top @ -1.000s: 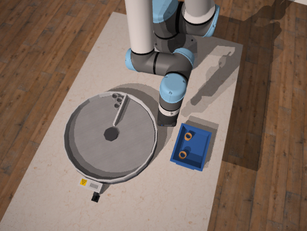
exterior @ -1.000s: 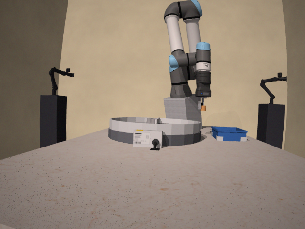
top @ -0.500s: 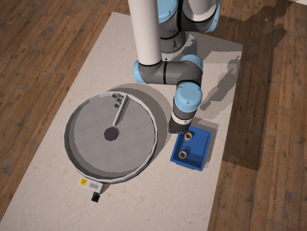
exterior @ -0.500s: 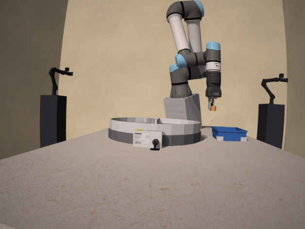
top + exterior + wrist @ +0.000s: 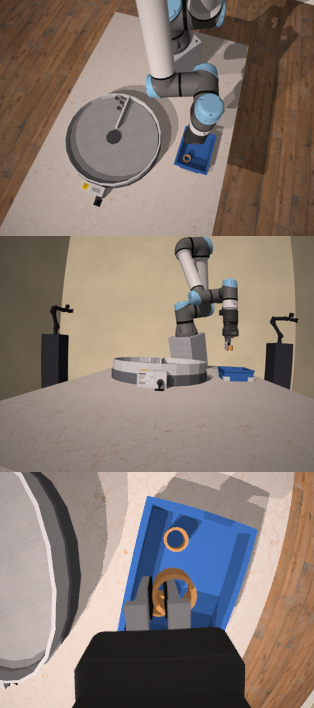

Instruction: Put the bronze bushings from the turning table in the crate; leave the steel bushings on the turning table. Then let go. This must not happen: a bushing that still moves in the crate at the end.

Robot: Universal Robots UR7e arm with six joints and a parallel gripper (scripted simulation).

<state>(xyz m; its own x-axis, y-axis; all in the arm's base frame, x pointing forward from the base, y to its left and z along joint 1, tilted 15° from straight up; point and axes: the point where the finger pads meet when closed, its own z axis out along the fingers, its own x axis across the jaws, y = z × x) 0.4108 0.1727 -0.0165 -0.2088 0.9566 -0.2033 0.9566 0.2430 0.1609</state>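
Now: hand 13 cm above the blue crate, 4 cm to the right of it and 1 cm short of it. From my hand the other things lie so: grey turning table 33 cm to the right, 11 cm below, 6 cm ahead.
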